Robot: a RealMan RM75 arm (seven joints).
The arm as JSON. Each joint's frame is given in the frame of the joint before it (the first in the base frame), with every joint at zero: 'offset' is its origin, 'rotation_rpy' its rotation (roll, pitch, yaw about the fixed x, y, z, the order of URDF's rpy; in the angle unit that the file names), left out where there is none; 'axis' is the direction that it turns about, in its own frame. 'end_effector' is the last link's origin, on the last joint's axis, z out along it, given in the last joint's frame.
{
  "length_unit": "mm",
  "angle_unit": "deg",
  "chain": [
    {
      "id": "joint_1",
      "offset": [
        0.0,
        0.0,
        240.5
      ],
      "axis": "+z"
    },
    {
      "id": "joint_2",
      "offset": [
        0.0,
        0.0,
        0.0
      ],
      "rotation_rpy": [
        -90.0,
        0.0,
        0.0
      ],
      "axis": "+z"
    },
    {
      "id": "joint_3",
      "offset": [
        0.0,
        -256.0,
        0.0
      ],
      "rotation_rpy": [
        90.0,
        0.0,
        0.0
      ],
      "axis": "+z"
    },
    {
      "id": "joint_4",
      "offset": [
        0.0,
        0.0,
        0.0
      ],
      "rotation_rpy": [
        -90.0,
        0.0,
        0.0
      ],
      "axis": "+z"
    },
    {
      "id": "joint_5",
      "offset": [
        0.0,
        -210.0,
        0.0
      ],
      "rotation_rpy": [
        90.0,
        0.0,
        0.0
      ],
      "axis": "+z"
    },
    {
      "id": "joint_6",
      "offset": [
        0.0,
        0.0,
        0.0
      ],
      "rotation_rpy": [
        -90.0,
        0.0,
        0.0
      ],
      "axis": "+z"
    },
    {
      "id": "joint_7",
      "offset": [
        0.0,
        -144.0,
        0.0
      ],
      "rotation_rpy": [
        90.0,
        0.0,
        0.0
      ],
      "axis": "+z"
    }
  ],
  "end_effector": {
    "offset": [
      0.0,
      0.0,
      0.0
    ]
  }
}
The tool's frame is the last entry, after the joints.
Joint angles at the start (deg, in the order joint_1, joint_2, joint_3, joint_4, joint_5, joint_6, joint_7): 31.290 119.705 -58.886 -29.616 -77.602 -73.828 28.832
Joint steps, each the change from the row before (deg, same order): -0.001 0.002 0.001 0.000 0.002 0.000 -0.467; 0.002 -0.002 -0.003 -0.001 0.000 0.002 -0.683; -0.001 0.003 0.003 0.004 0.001 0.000 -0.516; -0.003 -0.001 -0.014 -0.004 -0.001 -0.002 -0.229; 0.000 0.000 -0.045 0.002 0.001 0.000 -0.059; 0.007 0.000 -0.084 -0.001 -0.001 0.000 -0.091; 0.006 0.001 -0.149 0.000 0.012 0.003 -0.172; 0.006 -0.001 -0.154 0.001 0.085 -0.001 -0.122; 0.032 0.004 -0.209 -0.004 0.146 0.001 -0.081; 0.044 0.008 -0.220 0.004 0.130 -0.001 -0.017; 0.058 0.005 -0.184 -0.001 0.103 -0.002 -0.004; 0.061 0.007 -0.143 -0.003 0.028 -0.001 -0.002; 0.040 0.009 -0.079 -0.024 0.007 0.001 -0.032; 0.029 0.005 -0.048 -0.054 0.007 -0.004 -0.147; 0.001 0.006 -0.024 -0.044 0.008 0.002 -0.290; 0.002 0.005 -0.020 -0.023 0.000 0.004 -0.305
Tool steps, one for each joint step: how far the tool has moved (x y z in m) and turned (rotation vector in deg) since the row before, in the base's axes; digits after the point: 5 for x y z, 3 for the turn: 0.00000 0.00000 -0.00001 0.262 -0.251 0.290; -0.00001 0.00001 0.00001 0.382 -0.376 0.429; 0.00001 -0.00001 -0.00002 0.287 -0.276 0.317; -0.00001 -0.00003 -0.00003 0.119 -0.133 0.152; -0.00005 -0.00007 -0.00014 -0.001 -0.051 0.057; -0.00014 -0.00010 -0.00025 -0.011 -0.088 0.107; -0.00021 -0.00018 -0.00043 -0.007 -0.151 0.183; -0.00029 -0.00011 -0.00030 -0.001 -0.066 0.141; -0.00061 -0.00002 -0.00037 -0.031 -0.016 0.158; -0.00067 -0.00004 -0.00048 -0.092 0.006 0.134; -0.00070 0.00005 -0.00039 -0.083 0.004 0.132; -0.00061 0.00004 -0.00041 -0.092 -0.037 0.130; -0.00045 0.00007 -0.00022 -0.026 -0.045 0.115; -0.00042 0.00013 -0.00001 0.081 -0.098 0.188; -0.00018 0.00005 0.00003 0.176 -0.162 0.226; -0.00011 0.00001 -0.00003 0.171 -0.172 0.219
